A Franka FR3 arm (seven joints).
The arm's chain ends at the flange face. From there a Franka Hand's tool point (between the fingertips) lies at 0.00 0.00 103.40 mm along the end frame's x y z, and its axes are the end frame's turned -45 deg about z.
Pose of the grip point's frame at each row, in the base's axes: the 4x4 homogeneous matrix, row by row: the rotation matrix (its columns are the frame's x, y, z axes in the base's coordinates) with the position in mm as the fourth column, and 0 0 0 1 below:
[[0.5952 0.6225 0.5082 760.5], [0.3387 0.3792 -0.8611 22.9], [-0.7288 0.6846 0.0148 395.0], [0 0 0 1]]
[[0.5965 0.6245 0.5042 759.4], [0.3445 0.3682 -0.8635 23.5], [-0.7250 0.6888 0.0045 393.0], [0 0 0 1]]
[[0.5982 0.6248 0.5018 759.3], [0.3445 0.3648 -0.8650 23.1], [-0.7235 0.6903 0.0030 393.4], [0 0 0 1]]
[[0.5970 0.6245 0.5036 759.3], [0.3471 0.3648 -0.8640 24.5], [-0.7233 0.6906 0.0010 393.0], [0 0 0 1]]
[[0.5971 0.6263 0.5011 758.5], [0.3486 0.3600 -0.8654 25.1], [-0.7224 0.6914 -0.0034 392.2], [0 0 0 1]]
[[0.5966 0.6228 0.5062 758.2], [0.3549 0.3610 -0.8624 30.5], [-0.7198 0.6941 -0.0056 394.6], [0 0 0 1]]
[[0.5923 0.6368 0.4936 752.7], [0.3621 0.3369 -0.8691 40.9], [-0.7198 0.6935 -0.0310 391.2], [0 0 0 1]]
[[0.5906 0.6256 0.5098 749.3], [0.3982 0.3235 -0.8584 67.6], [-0.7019 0.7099 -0.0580 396.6], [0 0 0 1]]
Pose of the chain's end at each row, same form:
[[0.8610 0.0193 0.5082 708.0], [0.5076 0.0286 -0.8611 111.9], [-0.0313 0.9994 0.0148 393.5], [0 0 0 1]]
[[0.8634 0.0198 0.5042 707.3], [0.5040 0.0168 -0.8635 112.8], [-0.0256 0.9997 0.0045 392.5], [0 0 0 1]]
[[0.8648 0.0188 0.5018 707.4], [0.5016 0.0144 -0.8650 112.5], [-0.0235 0.9997 0.0030 393.1], [0 0 0 1]]
[[0.8637 0.0194 0.5036 707.2], [0.5034 0.0125 -0.8640 113.8], [-0.0231 0.9998 0.0010 392.9], [0 0 0 1]]
[[0.8651 0.0206 0.5011 706.7], [0.5011 0.0081 -0.8654 114.6], [-0.0219 0.9997 -0.0034 392.6], [0 0 0 1]]
[[0.8622 0.0185 0.5062 705.9], [0.5062 0.0043 -0.8624 119.7], [-0.0182 0.9998 -0.0056 395.2], [0 0 0 1]]
[[0.8691 0.0315 0.4936 701.7], [0.4943 -0.0178 -0.8691 130.8], [-0.0186 0.9994 -0.0310 394.4], [0 0 0 1]]
[[0.8600 0.0247 0.5098 696.6], [0.5103 -0.0528 -0.8584 156.4], [0.0057 0.9983 -0.0580 402.6], [0 0 0 1]]

